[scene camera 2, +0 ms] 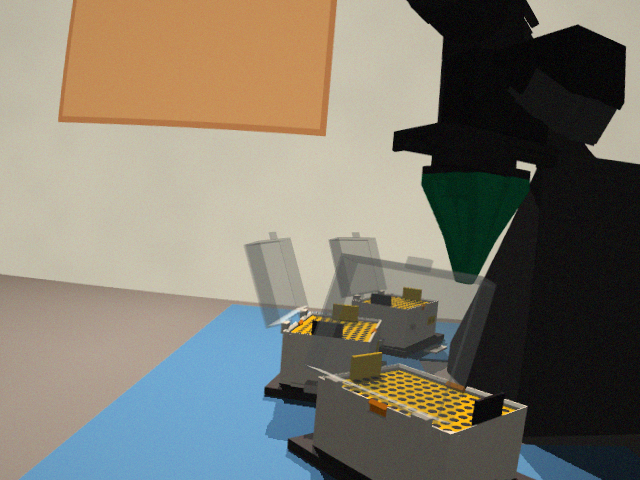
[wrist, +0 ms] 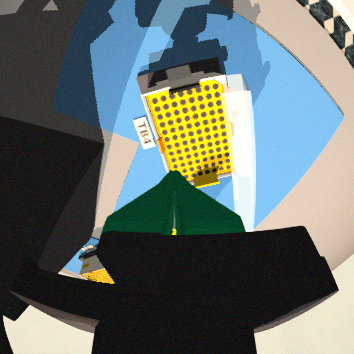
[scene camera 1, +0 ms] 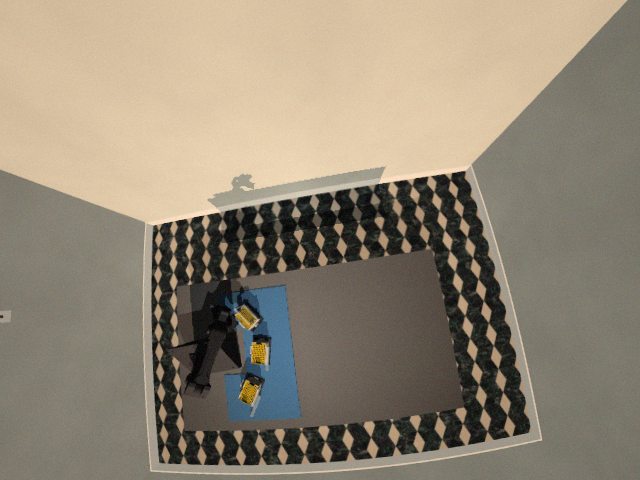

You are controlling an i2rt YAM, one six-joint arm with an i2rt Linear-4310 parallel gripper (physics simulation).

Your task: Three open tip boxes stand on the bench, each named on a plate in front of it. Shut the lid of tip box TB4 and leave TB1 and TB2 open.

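Seen in the pictures: gripper, between the fingertips: (scene camera 2: 464, 283) (wrist: 173, 177) (scene camera 1: 236, 321); arm's base, origin of its link: (scene camera 2: 631, 288) (scene camera 1: 200, 362).
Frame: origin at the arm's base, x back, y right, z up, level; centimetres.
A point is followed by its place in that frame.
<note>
Tip box TB4 (scene camera 1: 248, 316) @(x -29.9, y -26.4, z -0.3 cm) (scene camera 2: 413, 403) @(x -26.3, y -31.8, z -4.7 cm) (wrist: 192, 130) is grey with a yellow perforated top; its plate (wrist: 144, 132) @(x -20.8, y -20.2, z -12.2 cm) reads TB4 on the side facing the arm base. Its clear lid (scene camera 2: 413, 310) @(x -26.8, y -29.2, z 0.1 cm) (wrist: 242, 160) @(x -25.9, y -27.7, z 2.5 cm) stands open on the side away from the base. My green-fingered gripper (scene camera 2: 465, 281) @(x -23.2, y -23.8, z 1.4 cm) (wrist: 173, 177) @(x -23.2, y -23.8, z 1.4 cm) is shut and empty, pointing down above the box rim, near the end with the yellow tab. The middle box (scene camera 1: 259, 352) (scene camera 2: 294, 356) @(x -36.7, y -10.4, z -8.6 cm) and far box (scene camera 1: 250, 391) (scene camera 2: 405, 330) have open lids; which is TB1 or TB2 cannot be read. Fingers are unclear in scene camera 1.
The boxes stand on a blue mat (scene camera 1: 281, 372) @(x -45.0, y 7.9, z -12.4 cm) (scene camera 2: 170, 403) @(x -46.2, y -18.0, z -12.4 cm) (wrist: 295, 135) @(x -41.4, y -33.1, z -12.4 cm) in an arc around the arm (scene camera 1: 211, 346) @(x -26.1, y -16.8, z 31.0 cm). Part of another box (wrist: 98, 275) @(x -25.4, y 17.3, z -6.7 cm) shows low left in the wrist view. A cork-coloured board (scene camera 2: 201, 56) hangs on the wall.
</note>
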